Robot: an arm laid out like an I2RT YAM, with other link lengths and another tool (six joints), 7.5 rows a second.
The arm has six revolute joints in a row. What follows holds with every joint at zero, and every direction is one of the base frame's. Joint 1 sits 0.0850 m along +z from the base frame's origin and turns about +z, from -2.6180 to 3.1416 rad. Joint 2 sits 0.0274 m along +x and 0.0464 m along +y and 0.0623 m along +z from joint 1 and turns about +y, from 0.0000 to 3.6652 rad. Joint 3 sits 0.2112 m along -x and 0.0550 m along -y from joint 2 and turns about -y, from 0.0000 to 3.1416 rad. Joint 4 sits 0.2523 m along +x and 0.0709 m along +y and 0.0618 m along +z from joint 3 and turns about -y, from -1.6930 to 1.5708 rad. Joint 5 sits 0.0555 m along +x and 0.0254 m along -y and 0.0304 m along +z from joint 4 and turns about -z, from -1.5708 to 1.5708 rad. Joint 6 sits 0.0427 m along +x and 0.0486 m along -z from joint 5 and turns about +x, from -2.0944 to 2.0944 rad. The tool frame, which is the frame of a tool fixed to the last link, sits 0.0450 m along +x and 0.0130 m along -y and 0.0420 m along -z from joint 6; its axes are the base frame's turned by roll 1.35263, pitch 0.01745 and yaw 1.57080 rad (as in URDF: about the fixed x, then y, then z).
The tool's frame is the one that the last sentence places.
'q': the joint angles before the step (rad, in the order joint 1, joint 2, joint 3, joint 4, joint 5, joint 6). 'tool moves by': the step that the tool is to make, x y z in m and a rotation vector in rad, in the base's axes. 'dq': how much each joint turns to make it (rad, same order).
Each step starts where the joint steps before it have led.
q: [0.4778 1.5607 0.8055 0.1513 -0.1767 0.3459]
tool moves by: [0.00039 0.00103 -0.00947 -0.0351 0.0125 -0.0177]
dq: [0.0128 0.0410 0.0107 0.0024 0.0395 -0.0029]
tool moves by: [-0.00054 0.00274 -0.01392 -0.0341 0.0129 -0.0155]
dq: [0.0185 0.0569 0.0075 0.0220 0.0415 0.0015]
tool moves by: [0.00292 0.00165 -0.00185 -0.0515 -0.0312 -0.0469]
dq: [0.0246 0.0217 0.0164 0.0065 0.0934 -0.0039]
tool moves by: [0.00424 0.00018 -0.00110 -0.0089 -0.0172 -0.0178]
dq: [0.0007 0.0160 0.0092 0.0172 0.0247 -0.0018]
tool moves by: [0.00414 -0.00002 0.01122 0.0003 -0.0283 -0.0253]
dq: [0.0008 -0.0260 0.0141 -0.0157 0.0294 0.0041]
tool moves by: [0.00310 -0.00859 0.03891 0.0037 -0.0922 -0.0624]
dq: [-0.0075 -0.1376 -0.0024 -0.0533 0.0698 -0.0062]
